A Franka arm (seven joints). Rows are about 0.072 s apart.
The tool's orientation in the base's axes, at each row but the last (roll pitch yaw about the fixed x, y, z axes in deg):
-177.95 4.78 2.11
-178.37 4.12 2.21
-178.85 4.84 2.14
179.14 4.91 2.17
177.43 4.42 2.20
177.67 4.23 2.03
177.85 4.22 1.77
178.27 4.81 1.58
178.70 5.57 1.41
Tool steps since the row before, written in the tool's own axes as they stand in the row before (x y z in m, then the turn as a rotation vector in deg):
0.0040 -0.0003 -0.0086 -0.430 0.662 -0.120
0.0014 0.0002 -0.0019 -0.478 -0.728 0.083
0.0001 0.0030 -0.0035 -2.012 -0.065 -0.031
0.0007 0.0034 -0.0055 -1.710 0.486 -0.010
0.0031 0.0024 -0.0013 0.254 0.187 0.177
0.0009 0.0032 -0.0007 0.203 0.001 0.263
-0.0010 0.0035 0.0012 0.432 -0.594 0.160
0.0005 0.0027 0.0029 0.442 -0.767 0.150
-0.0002 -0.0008 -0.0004 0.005 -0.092 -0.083
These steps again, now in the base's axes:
0.0047 0.0002 0.0082 -0.396 -0.681 0.132
0.0015 -0.0002 0.0018 -0.509 0.711 -0.028
0.0005 -0.0031 0.0034 -2.003 -0.010 0.202
0.0013 -0.0033 0.0055 -1.683 -0.550 0.164
0.0033 -0.0022 0.0012 0.248 -0.185 -0.188
0.0011 -0.0031 0.0008 0.183 -0.005 -0.277
-0.0010 -0.0036 -0.0010 0.399 0.600 -0.213
0.0003 -0.0028 -0.0028 0.405 0.774 -0.210
-0.0002 0.0008 0.0004 0.011 0.094 0.080

